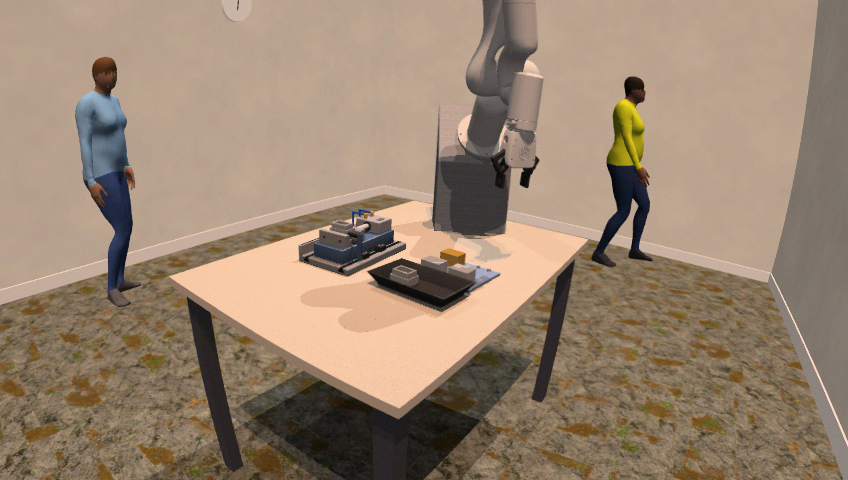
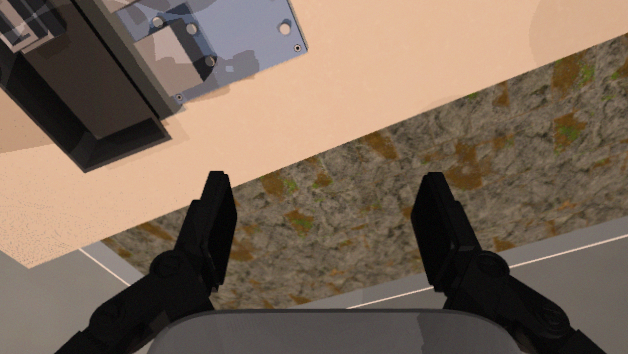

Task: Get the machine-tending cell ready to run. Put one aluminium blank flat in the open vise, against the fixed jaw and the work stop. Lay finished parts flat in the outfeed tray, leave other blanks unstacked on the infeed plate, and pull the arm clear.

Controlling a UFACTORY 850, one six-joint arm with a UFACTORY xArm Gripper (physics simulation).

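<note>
My gripper (image 1: 512, 179) (image 2: 325, 193) is open and empty, high above the table's right side, away from the parts. The vise (image 1: 338, 252) stands left of the tray, with a light grey piece (image 1: 342, 225) at its near jaw; whether that is a blank or a finished part, and how it sits, is too small to tell. The black outfeed tray (image 1: 437, 289) (image 2: 90, 90) holds a grey finished part (image 1: 404, 273) (image 2: 25, 30) with a pocket. Two grey blocks, one farther left (image 1: 433, 261) and one nearer (image 1: 462, 272) (image 2: 170, 60), stand apart at the blue infeed plate (image 1: 489, 274) (image 2: 240, 30).
An orange block (image 1: 452, 256) stands behind the grey blocks. Blue hoses (image 1: 355, 216) rise behind the vise. A dark pedestal (image 1: 470, 199) carries the arm at the back of the table (image 1: 267, 285) (image 2: 350, 90). Two people (image 1: 107, 136) (image 1: 624, 133) stand beyond the table, left and right.
</note>
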